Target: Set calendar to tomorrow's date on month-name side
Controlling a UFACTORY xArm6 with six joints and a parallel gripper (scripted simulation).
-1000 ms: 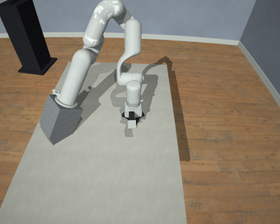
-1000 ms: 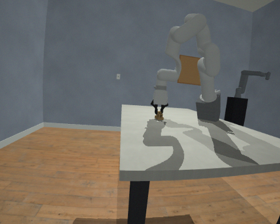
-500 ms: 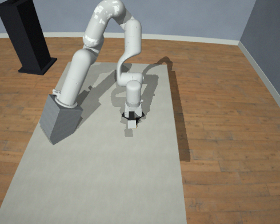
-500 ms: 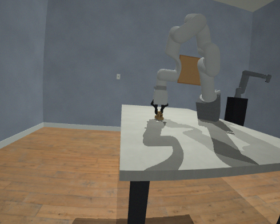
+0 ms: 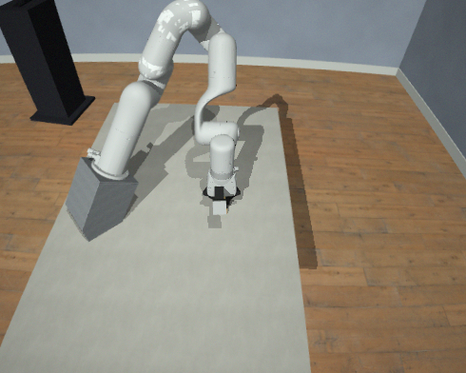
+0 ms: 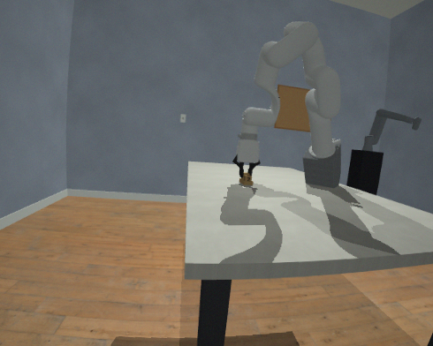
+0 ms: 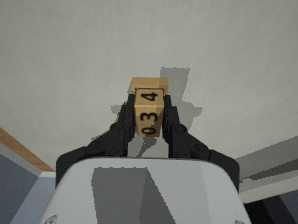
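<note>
My hand is 4 cm above the wooden calendar tray and 2 cm to the right of it. From my hand the other things lie so: wooden digit cube 1 cm below.
</note>
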